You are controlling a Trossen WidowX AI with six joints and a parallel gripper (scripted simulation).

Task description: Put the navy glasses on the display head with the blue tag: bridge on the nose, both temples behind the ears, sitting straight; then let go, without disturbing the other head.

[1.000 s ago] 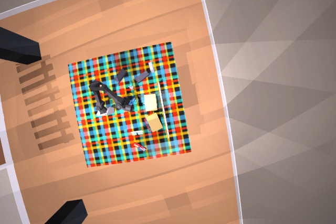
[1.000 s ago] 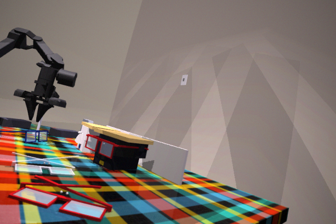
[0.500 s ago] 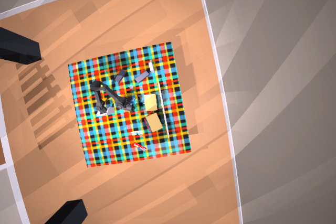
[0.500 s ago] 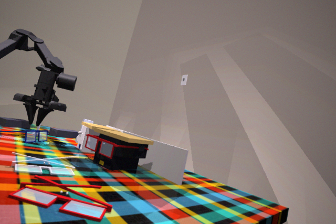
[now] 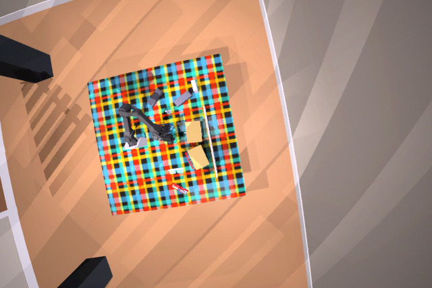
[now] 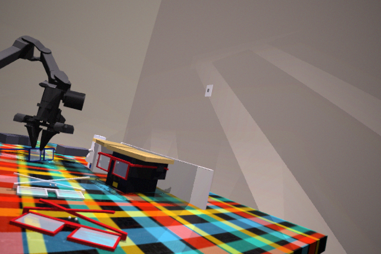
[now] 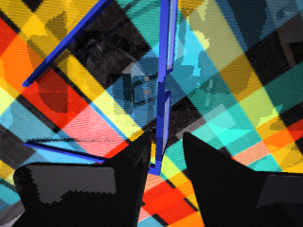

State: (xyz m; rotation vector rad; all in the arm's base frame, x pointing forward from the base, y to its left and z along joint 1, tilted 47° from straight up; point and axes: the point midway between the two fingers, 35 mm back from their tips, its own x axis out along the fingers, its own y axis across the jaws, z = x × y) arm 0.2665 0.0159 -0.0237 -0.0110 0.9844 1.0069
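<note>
My gripper tip is now 6 cm short of the grey post, 20 cm to the right of it and 1 cm above it. Also, from my gripper tip: black display head: 20 cm ahead, 24 cm to the right, 2 cm above; white upright panel: 36 cm ahead, 14 cm to the right, 2 cm above; white display head: 22 cm ahead, 2 cm to the right, 2 cm above.
</note>
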